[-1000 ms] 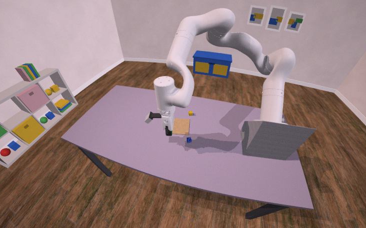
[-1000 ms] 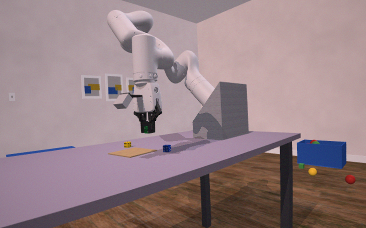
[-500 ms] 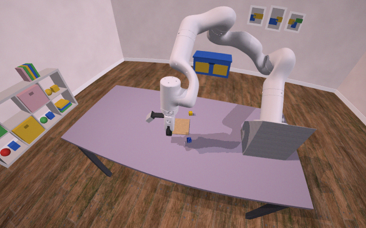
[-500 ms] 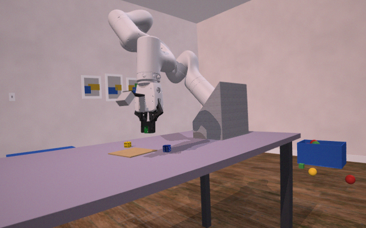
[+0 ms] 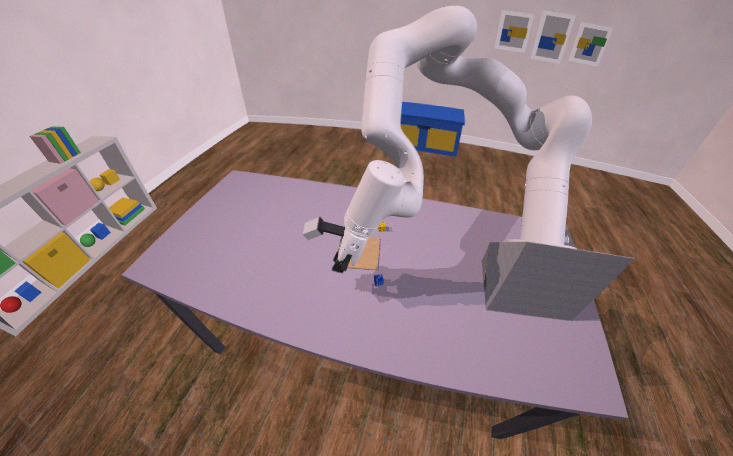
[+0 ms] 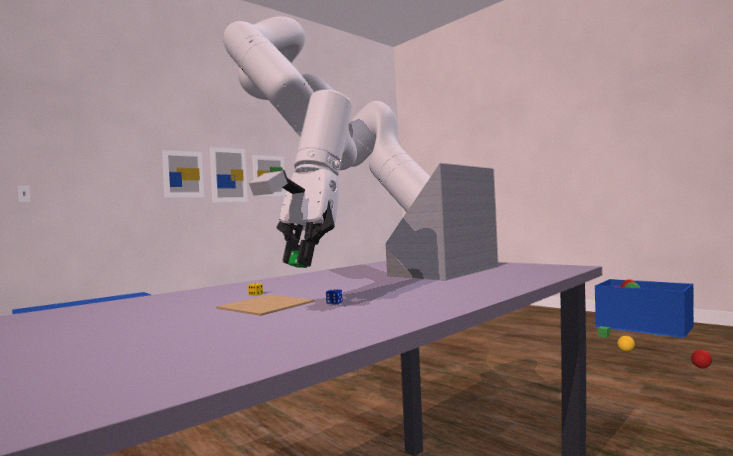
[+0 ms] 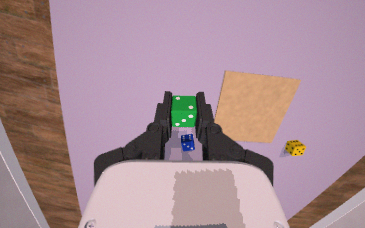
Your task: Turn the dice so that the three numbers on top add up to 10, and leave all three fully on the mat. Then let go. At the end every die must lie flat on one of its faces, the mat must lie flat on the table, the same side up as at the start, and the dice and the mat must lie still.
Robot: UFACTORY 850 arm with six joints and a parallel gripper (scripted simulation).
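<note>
The green die lies 1 cm below my hand. Also, from my hand: blue die 10 cm below, 10 cm behind, 4 cm to the right; tan mat 14 cm to the right, 11 cm below, 1 cm behind; yellow die 27 cm to the right, 10 cm below, 6 cm behind.
</note>
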